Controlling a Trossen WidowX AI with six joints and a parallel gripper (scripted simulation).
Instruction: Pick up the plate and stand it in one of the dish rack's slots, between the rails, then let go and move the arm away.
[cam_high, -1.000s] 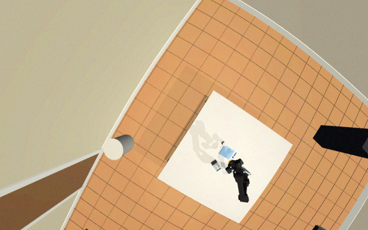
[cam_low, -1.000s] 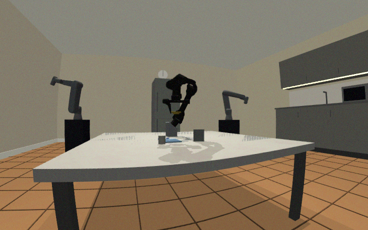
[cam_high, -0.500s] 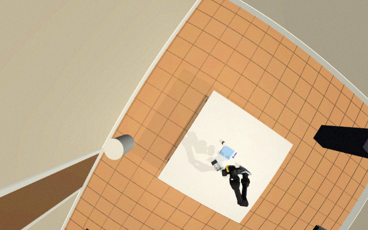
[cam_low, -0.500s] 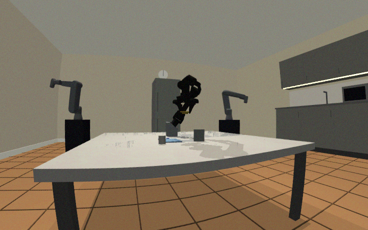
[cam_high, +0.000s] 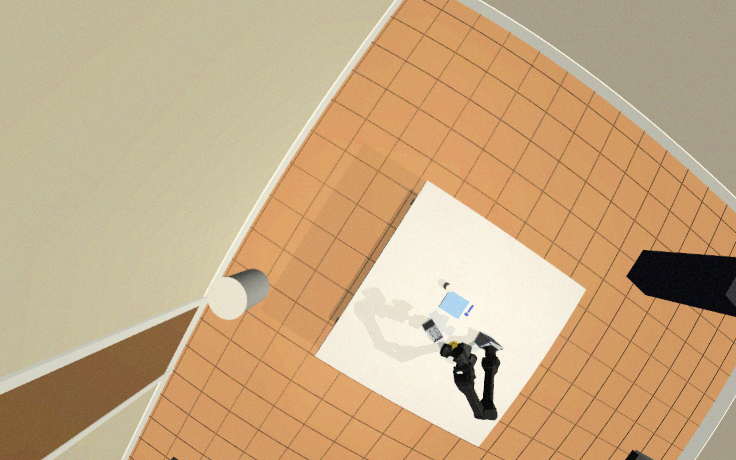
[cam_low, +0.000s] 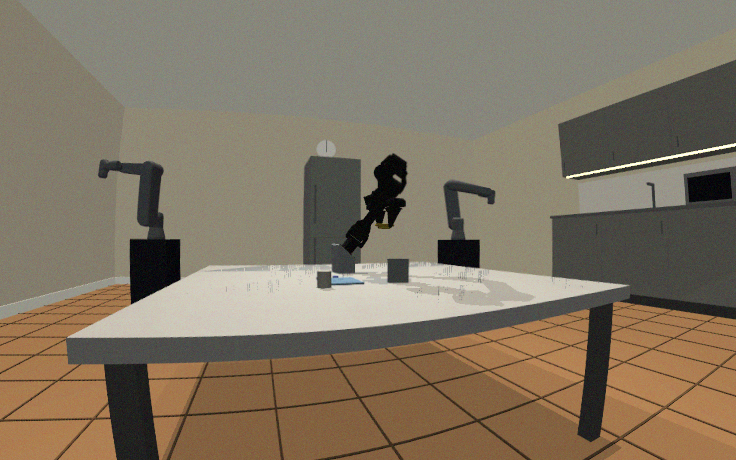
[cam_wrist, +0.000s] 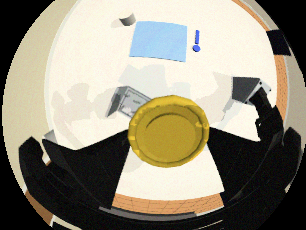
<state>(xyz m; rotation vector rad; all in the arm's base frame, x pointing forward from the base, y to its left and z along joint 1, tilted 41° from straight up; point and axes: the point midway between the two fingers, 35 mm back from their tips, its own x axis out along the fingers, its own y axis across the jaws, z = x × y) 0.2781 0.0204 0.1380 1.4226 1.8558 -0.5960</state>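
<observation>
Right now the grey dish rack is 160 mm below my gripper tip, 50 mm ahead of it and 30 mm to the left of it. From my gripper tip the other things lie so: light blue mat: 180 mm below, 170 mm to the right, 50 mm ahead; yellow plate: 10 mm above.
</observation>
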